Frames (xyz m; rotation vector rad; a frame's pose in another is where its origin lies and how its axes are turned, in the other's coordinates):
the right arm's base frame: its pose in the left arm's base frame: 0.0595 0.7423 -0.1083 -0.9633 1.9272 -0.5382
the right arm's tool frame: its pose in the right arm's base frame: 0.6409 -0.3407 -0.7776 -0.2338 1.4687 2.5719
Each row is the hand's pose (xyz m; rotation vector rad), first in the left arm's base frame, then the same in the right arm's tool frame.
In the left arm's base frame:
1: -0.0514 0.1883 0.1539 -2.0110 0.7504 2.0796
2: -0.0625 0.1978 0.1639 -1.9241 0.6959 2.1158
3: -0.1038 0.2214 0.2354 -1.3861 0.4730 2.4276
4: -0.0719 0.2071 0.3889 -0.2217 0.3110 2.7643
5: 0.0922 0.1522 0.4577 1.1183 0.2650 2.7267
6: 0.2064 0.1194 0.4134 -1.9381 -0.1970 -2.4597
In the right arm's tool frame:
1: 0.1663 0.5865 0.1791 0.8857 -1.5746 2.1436
2: 0.1789 0.5747 0.1753 0.9943 -1.5764 2.1093
3: 0.2359 0.5332 0.1262 1.5603 -1.7631 1.8675
4: 0.3146 0.5713 -0.0047 -1.9604 1.6083 -0.9794
5: 0.3219 0.7428 -0.0769 -1.6758 1.1693 -0.0420
6: 0.2787 0.8586 -0.0486 -1.3560 0.9064 0.4566

